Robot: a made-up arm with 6 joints.
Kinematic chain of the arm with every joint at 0, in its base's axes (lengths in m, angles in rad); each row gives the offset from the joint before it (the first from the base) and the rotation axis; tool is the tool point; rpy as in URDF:
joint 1: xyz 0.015 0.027 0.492 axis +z
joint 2: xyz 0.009 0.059 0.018 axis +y
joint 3: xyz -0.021 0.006 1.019 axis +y
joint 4: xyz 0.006 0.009 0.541 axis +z
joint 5: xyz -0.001 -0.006 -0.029 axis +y
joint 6: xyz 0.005 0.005 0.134 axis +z
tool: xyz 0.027 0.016 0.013 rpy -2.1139 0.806 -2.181
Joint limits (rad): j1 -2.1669..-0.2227 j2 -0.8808..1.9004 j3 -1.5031..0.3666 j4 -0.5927..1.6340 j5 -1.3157..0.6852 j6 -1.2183..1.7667
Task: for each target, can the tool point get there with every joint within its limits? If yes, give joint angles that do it. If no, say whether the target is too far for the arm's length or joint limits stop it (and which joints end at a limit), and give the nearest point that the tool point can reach.
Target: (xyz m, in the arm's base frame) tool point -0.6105 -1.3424 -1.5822
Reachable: no: too far | nearest point -0.5607 -1.2333 -0.2830 | short by 1.305 m
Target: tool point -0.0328 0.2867 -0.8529
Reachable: no: joint limits stop it (at a limit: joint 1, joint 2, joint 3, joint 5) | nearest point 1.3627 -0.1885 -0.2828 | short by 1.581 m
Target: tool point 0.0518 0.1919 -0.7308
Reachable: no: joint limits stop it (at a limit: joint 1, joint 2, joint 3, joint 5) | nearest point 1.3613 -0.1933 -0.2831 | short by 1.437 m
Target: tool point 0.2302 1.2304 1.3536
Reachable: yes | joints -1.7113 -0.5728 -1.0083 1.3812 -0.4275 -0.6635
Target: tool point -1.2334 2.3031 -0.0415
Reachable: no: too far | nearest point -0.6327 1.2080 0.7781 | short by 1.494 m
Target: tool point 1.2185 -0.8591 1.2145
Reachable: yes | joints -0.6339 1.2022 -0.0631 0.7735 -0.9602 -0.7109
